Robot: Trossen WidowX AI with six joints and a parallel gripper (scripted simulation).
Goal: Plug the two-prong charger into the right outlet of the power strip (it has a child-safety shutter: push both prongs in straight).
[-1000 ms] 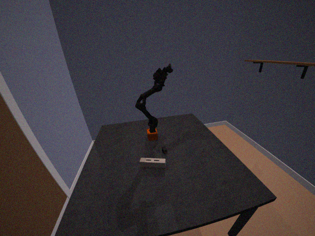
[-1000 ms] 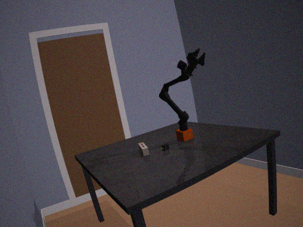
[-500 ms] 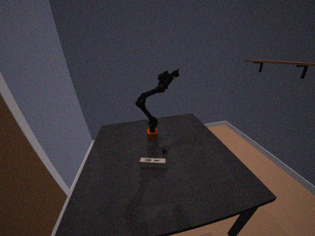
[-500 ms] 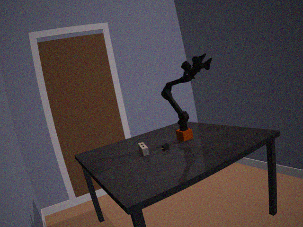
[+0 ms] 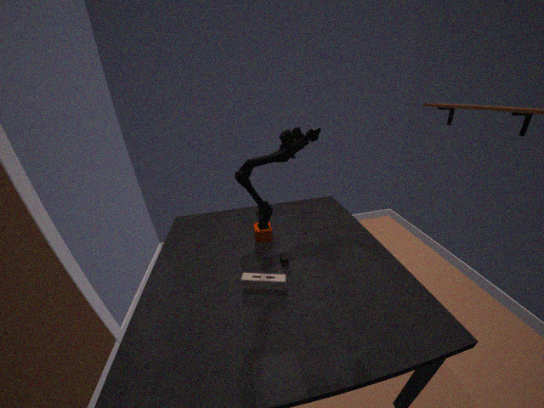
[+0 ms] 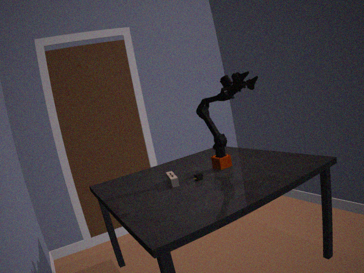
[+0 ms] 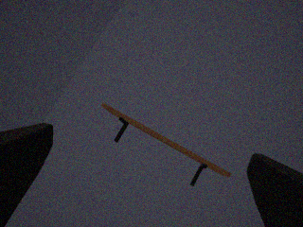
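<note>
My gripper tip is now 32 cm short of the two-prong charger, 34 cm to the left of it and 58 cm above it.
</note>
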